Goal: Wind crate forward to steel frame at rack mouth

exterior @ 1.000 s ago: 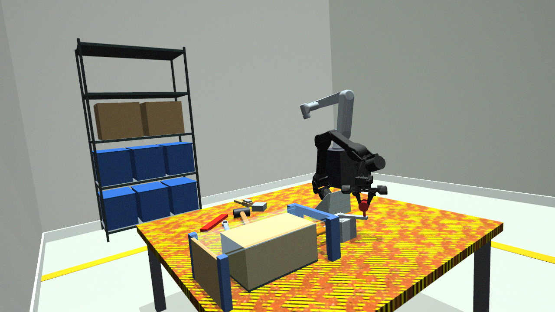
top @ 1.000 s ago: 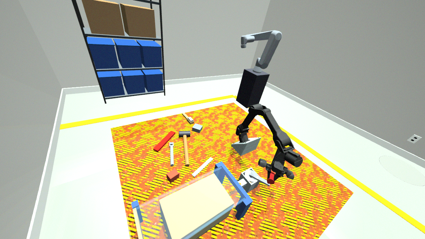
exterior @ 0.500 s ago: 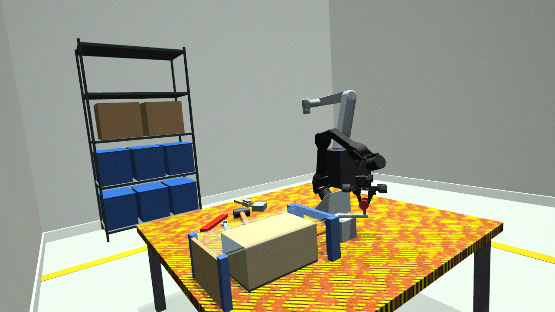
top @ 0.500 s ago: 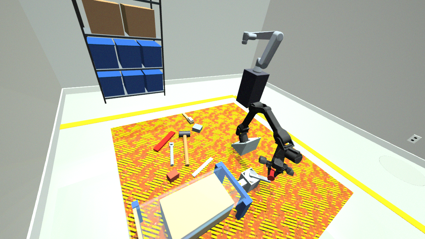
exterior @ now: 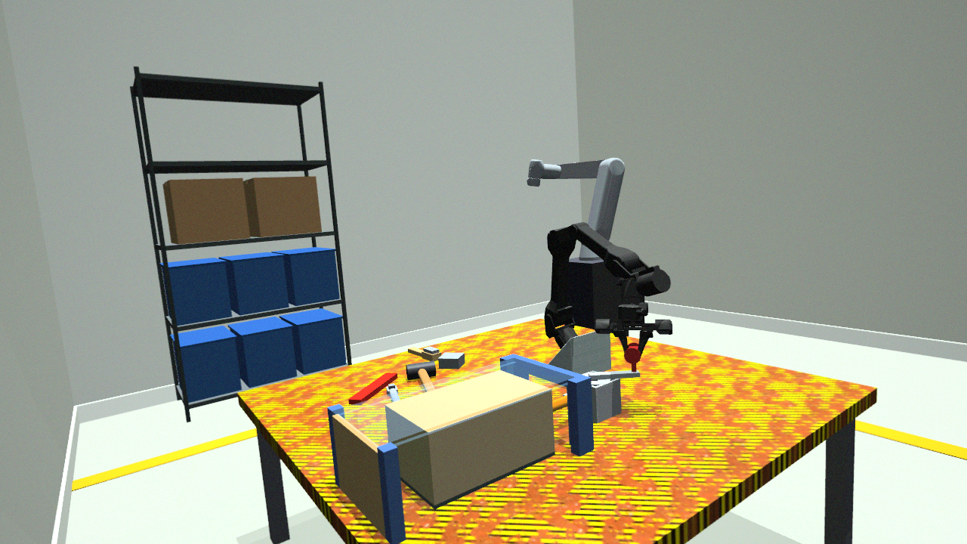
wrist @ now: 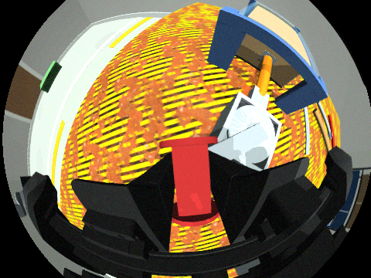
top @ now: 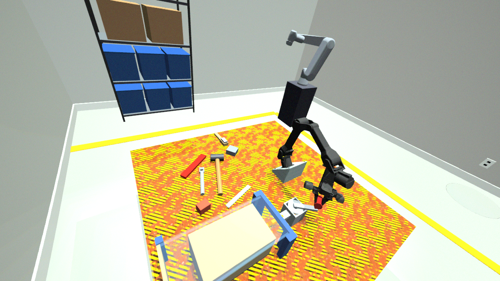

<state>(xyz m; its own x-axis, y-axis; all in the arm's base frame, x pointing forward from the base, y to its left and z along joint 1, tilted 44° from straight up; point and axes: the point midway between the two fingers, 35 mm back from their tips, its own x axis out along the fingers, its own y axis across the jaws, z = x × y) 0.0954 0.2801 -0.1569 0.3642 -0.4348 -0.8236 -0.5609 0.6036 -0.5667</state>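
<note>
The winch handle is 3 cm to the right of my gripper tip, 3 cm below it and 2 cm ahead of it. From my gripper tip the other things lie so: red grip (1 cm to the right, 1 cm behind); then blue steel frame (23 cm ahead, 6 cm to the right, 3 cm below); then grey winch (10 cm below, 8 cm to the right, 5 cm ahead).
</note>
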